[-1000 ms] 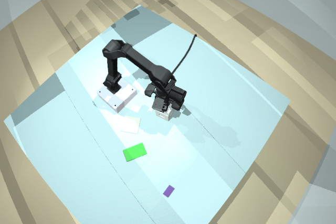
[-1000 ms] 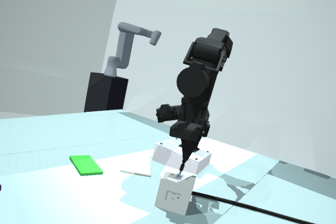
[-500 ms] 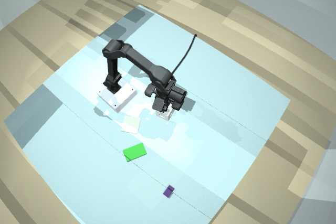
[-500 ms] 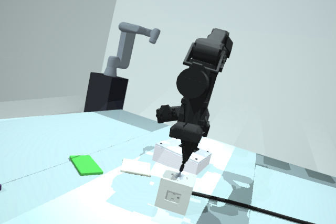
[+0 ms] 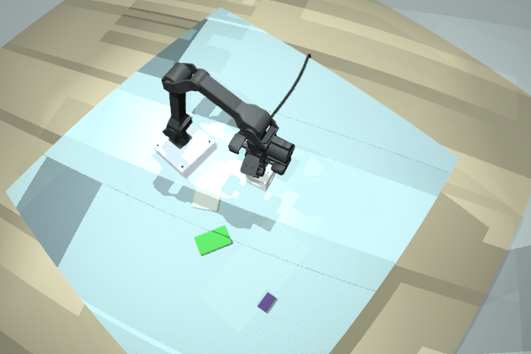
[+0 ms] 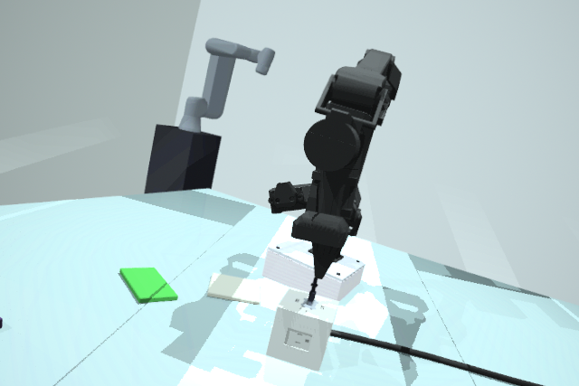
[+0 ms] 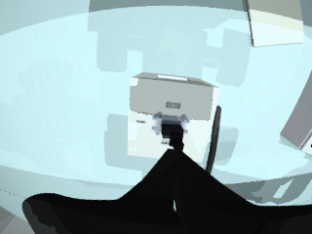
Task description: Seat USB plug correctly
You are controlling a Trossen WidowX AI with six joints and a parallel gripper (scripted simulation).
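Right now my gripper tip is 20 mm above the USB plug. Also, from my gripper tip: pale flat card: 100 mm behind, 180 mm to the right, 110 mm below; green flat card: 20 mm ahead, 280 mm to the right, 110 mm below; USB socket: 50 mm below.
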